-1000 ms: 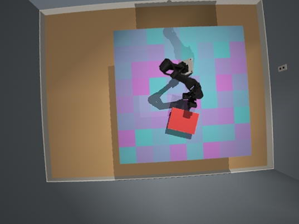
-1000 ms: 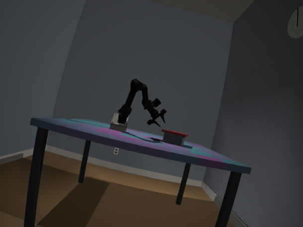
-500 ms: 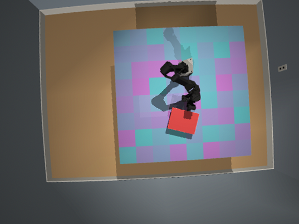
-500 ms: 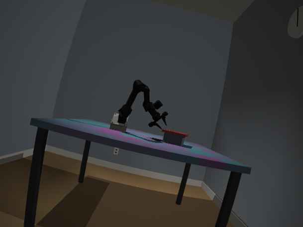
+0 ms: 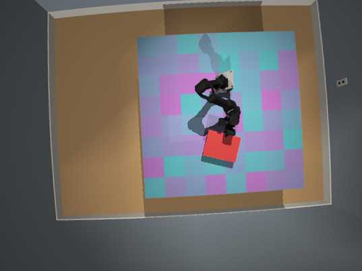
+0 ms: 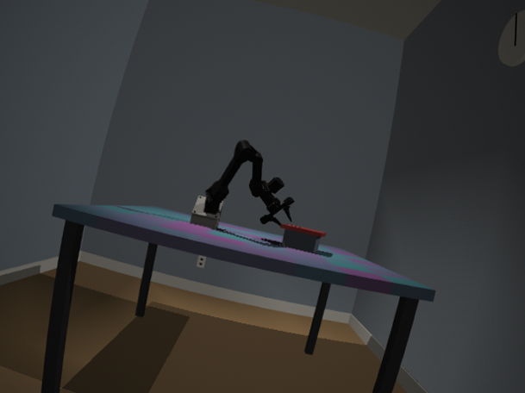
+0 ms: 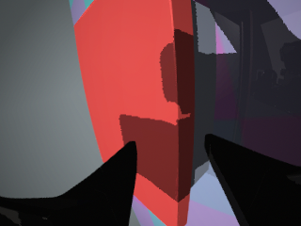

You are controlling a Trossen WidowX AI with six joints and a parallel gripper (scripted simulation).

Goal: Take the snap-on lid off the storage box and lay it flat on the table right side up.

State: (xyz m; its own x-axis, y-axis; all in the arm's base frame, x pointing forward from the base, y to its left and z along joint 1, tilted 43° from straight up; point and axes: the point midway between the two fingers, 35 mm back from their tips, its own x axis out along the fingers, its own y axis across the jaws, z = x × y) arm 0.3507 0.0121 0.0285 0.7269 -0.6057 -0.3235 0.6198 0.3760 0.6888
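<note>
Right now the red lid is 8 cm ahead of my gripper tip and 3 cm to the right of it. Round my gripper tip: grey storage box (8 cm ahead, 5 cm below, 3 cm to the right).
</note>
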